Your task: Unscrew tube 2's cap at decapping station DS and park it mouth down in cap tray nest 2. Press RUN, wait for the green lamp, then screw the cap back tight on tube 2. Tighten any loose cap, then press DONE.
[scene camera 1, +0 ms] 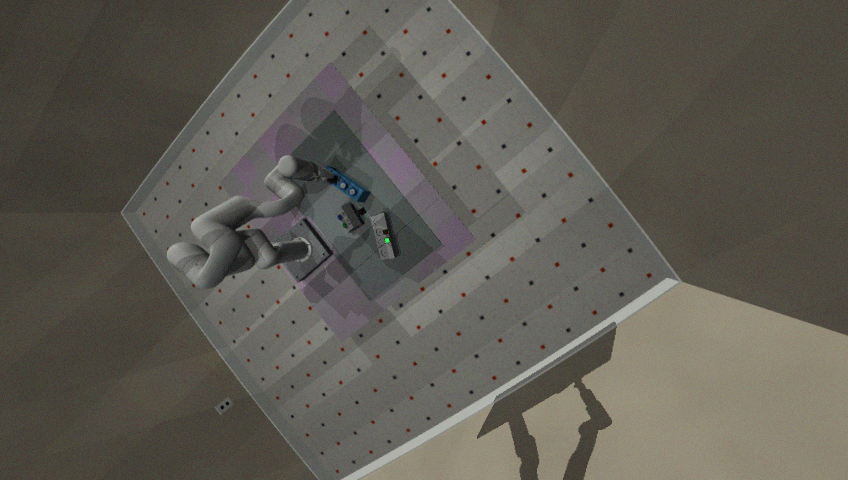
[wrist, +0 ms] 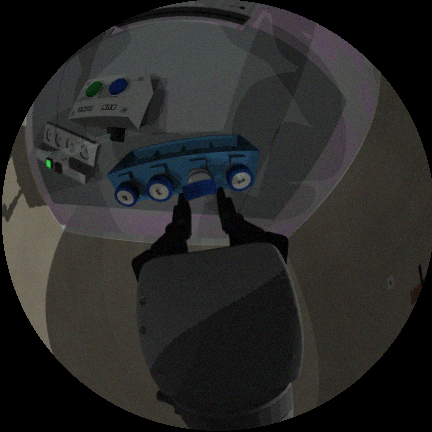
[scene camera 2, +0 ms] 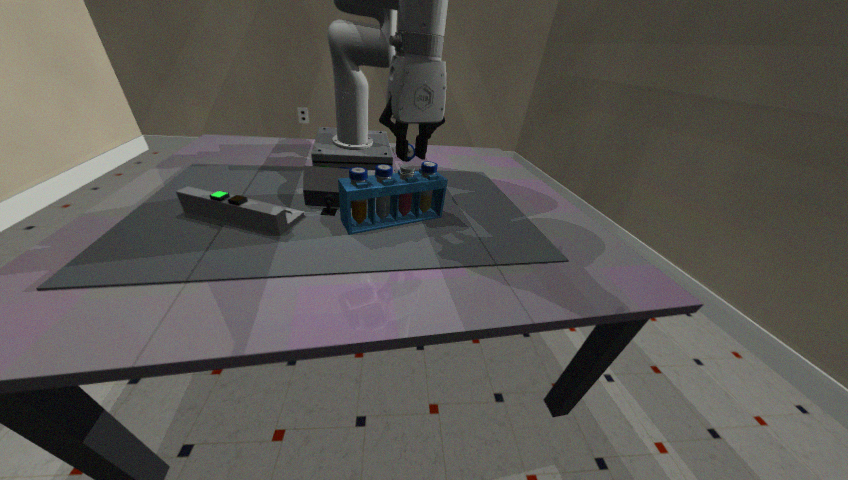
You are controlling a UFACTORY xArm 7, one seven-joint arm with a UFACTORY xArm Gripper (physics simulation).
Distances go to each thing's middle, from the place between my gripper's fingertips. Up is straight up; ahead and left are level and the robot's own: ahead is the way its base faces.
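Labels:
Relative to the grey button box [scene camera 2: 320, 184], my hand is 10 cm above it, 5 cm past it and 17 cm to the left of it.

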